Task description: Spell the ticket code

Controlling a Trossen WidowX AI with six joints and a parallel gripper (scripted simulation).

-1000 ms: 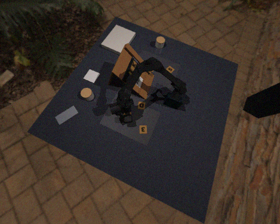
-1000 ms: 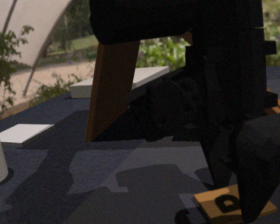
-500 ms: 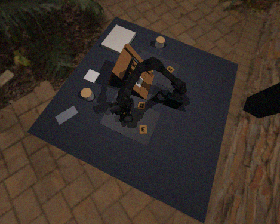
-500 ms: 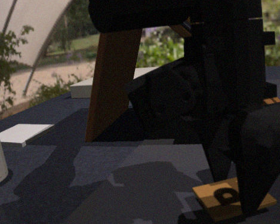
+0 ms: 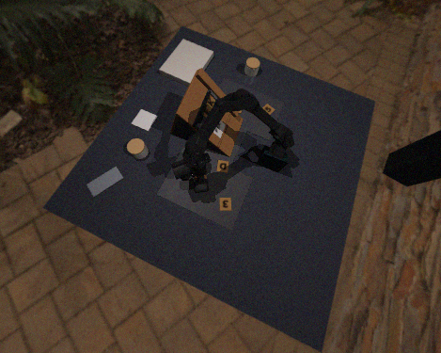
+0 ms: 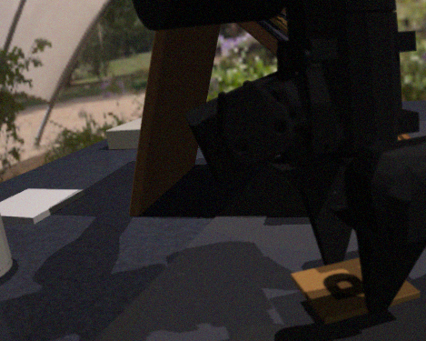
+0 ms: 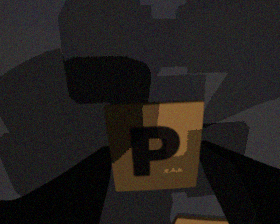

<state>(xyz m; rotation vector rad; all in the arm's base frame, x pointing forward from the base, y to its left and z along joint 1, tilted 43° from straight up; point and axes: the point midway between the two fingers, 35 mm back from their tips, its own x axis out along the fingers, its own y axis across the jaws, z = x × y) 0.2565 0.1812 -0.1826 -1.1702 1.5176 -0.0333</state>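
Right now the white ticket is 230 mm to the right of my gripper tip, 90 mm above it and 50 mm ahead of it. The rest, counted from my gripper tip: grey card: 360 mm ahead, 260 mm to the left, 10 mm below; letter tile: right at my gripper tip; white card: 420 mm ahead, 100 mm to the right, 10 mm below.
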